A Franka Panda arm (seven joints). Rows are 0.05 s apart.
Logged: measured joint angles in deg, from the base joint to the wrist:
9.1, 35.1, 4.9, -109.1, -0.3, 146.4, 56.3
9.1, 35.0, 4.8, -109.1, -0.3, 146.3, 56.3
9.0, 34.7, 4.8, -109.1, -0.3, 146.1, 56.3
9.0, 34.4, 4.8, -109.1, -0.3, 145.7, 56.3
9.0, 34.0, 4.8, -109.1, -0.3, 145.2, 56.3
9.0, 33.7, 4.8, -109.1, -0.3, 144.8, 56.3
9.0, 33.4, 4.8, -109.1, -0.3, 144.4, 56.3
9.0, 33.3, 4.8, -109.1, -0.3, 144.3, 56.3
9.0, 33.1, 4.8, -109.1, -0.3, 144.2, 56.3
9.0, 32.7, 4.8, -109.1, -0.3, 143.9, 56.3
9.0, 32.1, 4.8, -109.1, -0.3, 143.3, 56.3
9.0, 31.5, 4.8, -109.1, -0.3, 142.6, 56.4
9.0, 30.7, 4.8, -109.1, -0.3, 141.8, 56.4
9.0, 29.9, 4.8, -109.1, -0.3, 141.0, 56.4
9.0, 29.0, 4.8, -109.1, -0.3, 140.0, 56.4
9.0, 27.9, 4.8, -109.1, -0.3, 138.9, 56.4
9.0, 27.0, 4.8, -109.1, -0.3, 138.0, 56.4
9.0, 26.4, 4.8, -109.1, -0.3, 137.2, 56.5
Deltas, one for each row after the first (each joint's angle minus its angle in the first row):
0.0, -0.1, -0.1, 0.0, 0.0, -0.1, 0.0
-0.1, -0.4, -0.1, 0.0, 0.0, -0.3, 0.0
-0.1, -0.7, -0.1, 0.0, 0.0, -0.7, 0.0
-0.1, -1.1, -0.1, 0.0, 0.0, -1.2, 0.0
-0.1, -1.4, -0.1, 0.0, 0.0, -1.6, 0.0
-0.1, -1.7, -0.1, 0.0, 0.0, -2.0, 0.0
-0.1, -1.8, -0.1, 0.0, 0.0, -2.1, 0.0
-0.1, -2.0, -0.1, 0.0, 0.0, -2.2, 0.0
-0.1, -2.4, -0.1, 0.0, 0.0, -2.5, 0.0
-0.1, -3.0, -0.1, 0.0, 0.0, -3.1, 0.0
-0.1, -3.6, -0.1, 0.0, 0.0, -3.8, 0.1
-0.1, -4.4, -0.1, 0.0, 0.0, -4.6, 0.1
-0.1, -5.2, -0.1, 0.0, 0.0, -5.4, 0.1
-0.1, -6.1, -0.1, 0.0, 0.0, -6.4, 0.1
-0.1, -7.2, -0.1, 0.0, 0.0, -7.5, 0.1
-0.1, -8.1, -0.1, 0.0, 0.0, -8.4, 0.1
-0.1, -8.7, -0.1, 0.0, 0.0, -9.2, 0.2

